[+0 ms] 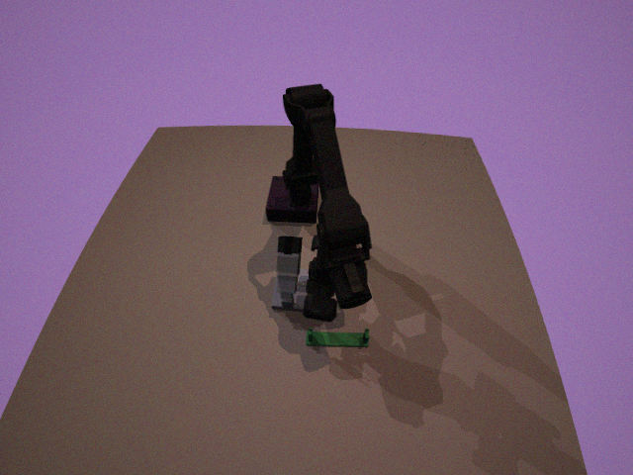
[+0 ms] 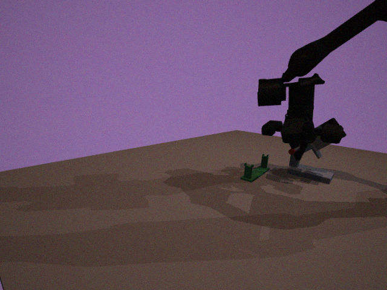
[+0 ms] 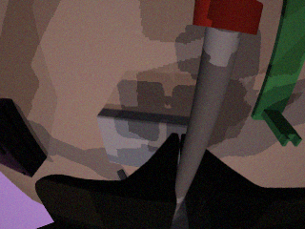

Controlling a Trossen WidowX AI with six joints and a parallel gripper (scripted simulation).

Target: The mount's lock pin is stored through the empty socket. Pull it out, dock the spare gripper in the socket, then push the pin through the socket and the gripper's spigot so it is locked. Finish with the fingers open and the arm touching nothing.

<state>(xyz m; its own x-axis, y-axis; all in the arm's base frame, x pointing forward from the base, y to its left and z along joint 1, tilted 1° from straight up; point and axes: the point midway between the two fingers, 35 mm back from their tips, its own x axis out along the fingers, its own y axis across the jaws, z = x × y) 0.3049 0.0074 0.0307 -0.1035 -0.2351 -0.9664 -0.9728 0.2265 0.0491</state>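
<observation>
My gripper tip is 50 mm to the left of the grey mount and 20 mm past it. Also, from my gripper tip: green cradle 100 mm ahead, 40 mm to the left, 30 mm below; spare gripper 60 mm above, 50 mm to the right, 50 mm behind.
</observation>
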